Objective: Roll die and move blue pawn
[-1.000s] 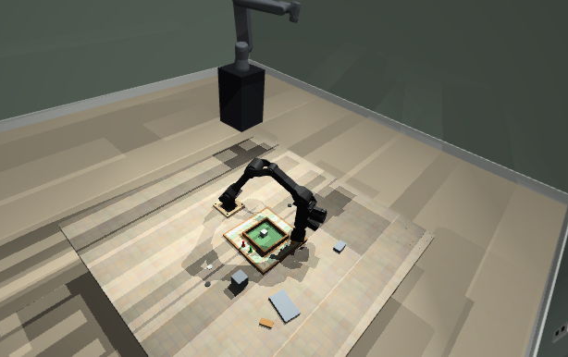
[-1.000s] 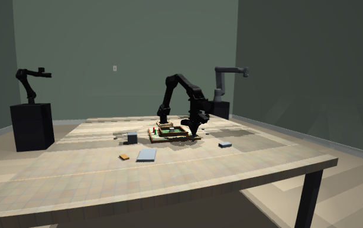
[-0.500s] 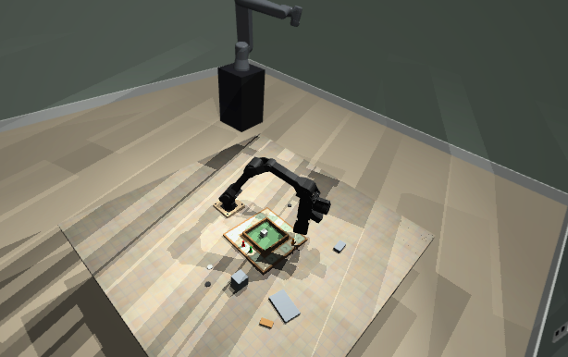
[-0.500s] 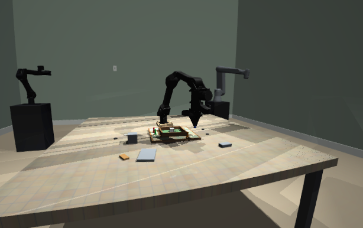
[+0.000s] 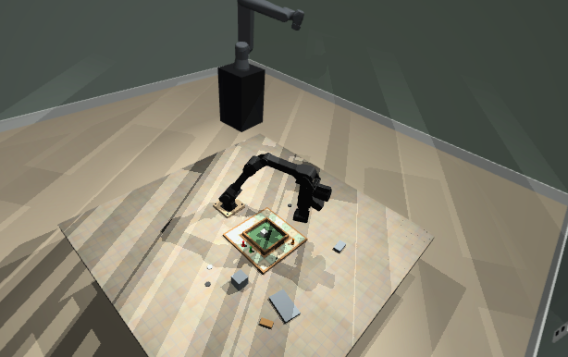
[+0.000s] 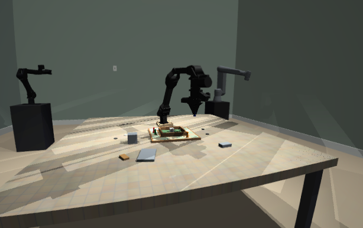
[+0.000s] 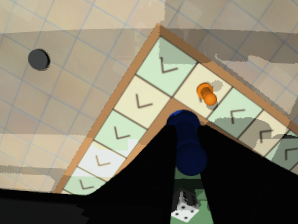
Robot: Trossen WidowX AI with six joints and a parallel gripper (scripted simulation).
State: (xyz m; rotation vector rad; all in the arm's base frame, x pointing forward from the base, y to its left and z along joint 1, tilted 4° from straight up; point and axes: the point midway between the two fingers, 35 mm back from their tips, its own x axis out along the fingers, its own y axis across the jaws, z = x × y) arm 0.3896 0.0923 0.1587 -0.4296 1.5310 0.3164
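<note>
The white die lies 130 mm behind my gripper tip, 100 mm to the right of it and 120 mm below it. Round my gripper tip: orange pawn: 40 mm to the right, 120 mm below; then green tray: 120 mm behind, 100 mm to the right, 140 mm below; then blue pawn: 10 mm above.
</note>
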